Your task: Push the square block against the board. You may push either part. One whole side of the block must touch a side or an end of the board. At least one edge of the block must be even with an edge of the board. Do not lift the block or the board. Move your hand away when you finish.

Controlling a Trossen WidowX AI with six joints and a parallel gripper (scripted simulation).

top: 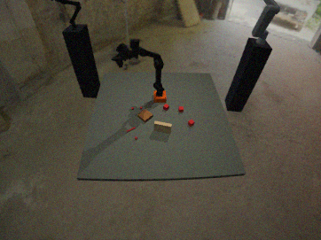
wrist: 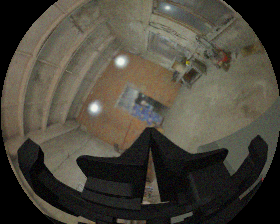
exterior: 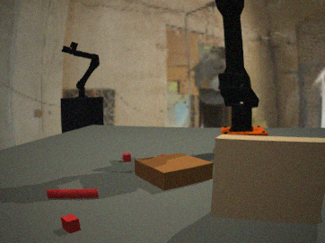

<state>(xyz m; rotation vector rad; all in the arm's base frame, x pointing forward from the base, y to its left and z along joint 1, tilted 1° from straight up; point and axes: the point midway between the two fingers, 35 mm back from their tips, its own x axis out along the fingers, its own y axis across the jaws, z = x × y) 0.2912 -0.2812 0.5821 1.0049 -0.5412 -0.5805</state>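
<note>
The tan board lies 580 mm below my gripper tip, 380 mm to the left of it and 90 mm ahead of it. From my gripper tip the other things lie so: brown square block (620 mm below, 210 mm to the left, 60 mm behind); then red stick (620 mm below, 110 mm to the left, 110 mm ahead).
</note>
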